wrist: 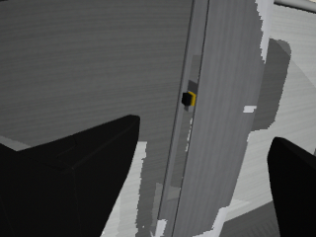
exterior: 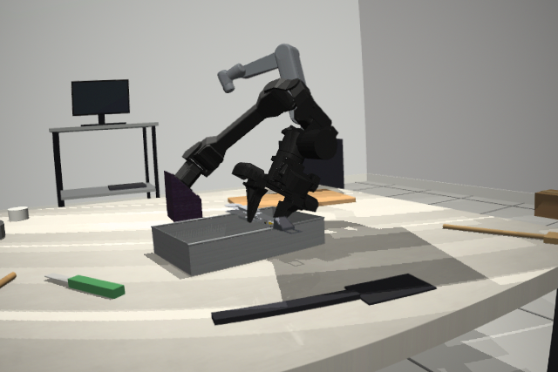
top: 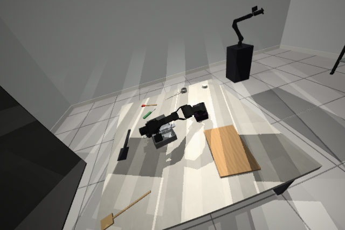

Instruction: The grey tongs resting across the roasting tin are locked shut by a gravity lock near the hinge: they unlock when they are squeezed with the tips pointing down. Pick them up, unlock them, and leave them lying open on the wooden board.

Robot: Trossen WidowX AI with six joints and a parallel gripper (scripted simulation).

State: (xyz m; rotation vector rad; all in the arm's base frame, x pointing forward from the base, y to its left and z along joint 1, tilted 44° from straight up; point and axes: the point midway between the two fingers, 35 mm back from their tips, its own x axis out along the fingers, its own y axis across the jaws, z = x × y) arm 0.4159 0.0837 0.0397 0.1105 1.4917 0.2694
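Right now the grey roasting tin is 4 cm to the right of my gripper tip, 3 cm behind it and 2 cm below it. From my gripper tip the other things lie so: black spatula (30 cm ahead, 4 cm below); then wooden board (48 cm behind, 29 cm to the left, 4 cm below); then red-handled tool (52 cm to the right, 10 cm ahead, 4 cm below).
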